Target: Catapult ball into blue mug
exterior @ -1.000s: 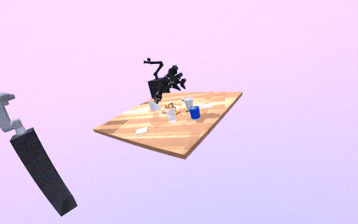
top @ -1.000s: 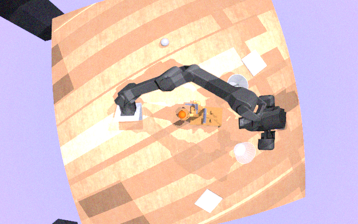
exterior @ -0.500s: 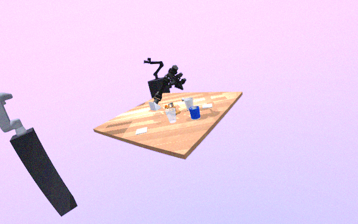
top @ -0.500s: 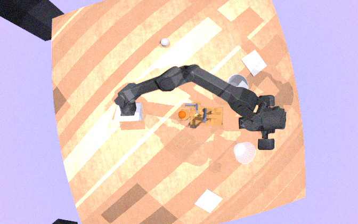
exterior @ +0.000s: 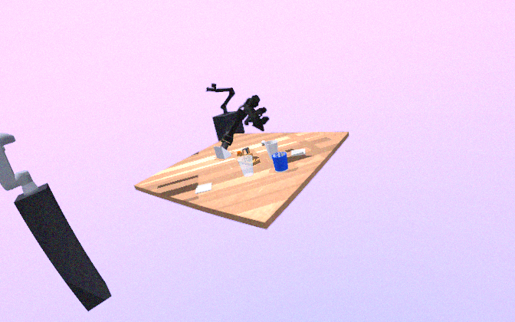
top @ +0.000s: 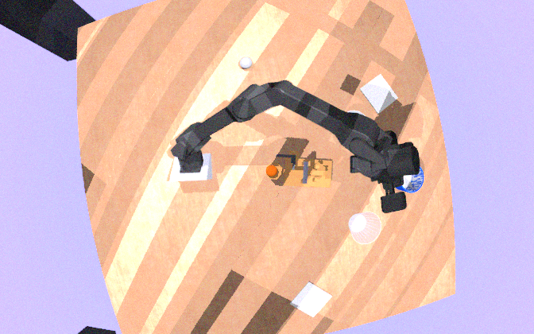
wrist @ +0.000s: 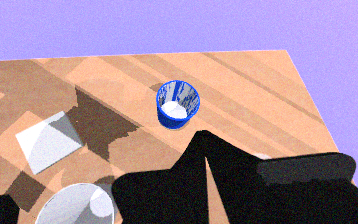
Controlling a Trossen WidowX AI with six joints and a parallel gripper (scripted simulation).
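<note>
Now: gripper tip 330 mm past the orange ball, 180 mm above it and 30 mm to the right of it. The rest, counted from my gripper tip: translucent white cup (210 mm below, 140 mm to the right, 60 mm behind); then wooden catapult (260 mm behind, 190 mm below, 40 mm to the left); then blue mug (220 mm below, 100 mm ahead, 10 mm to the right).
</note>
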